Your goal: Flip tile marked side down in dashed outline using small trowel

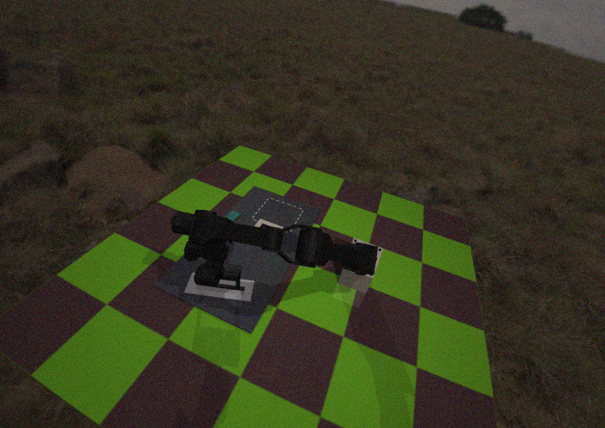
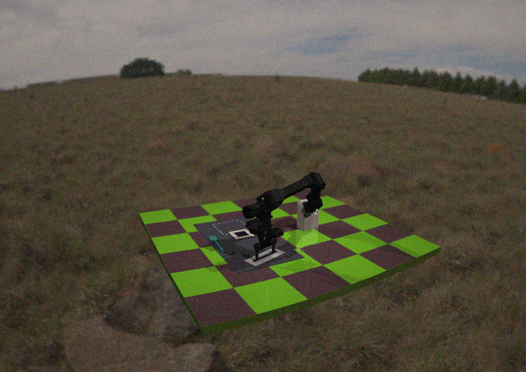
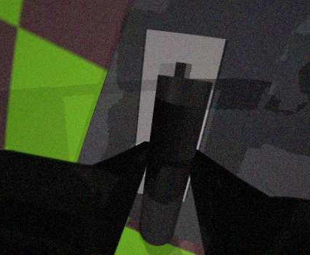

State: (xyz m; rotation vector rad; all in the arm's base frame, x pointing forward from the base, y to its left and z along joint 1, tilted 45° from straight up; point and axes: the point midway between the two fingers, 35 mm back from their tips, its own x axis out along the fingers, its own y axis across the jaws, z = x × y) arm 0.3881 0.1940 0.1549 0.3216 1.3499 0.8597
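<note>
Now: the dark-handled trowel 3 cm behind my gripper tip, 1 cm to the right of it and 3 cm below it. The rest, counted from my gripper tip: teal trowel (15 cm ahead, 25 cm to the right, 6 cm below); then pale tile (1 cm behind, 30 cm to the right, 6 cm below); then dark grey mat (1 cm ahead, 23 cm to the right, 8 cm below).
</note>
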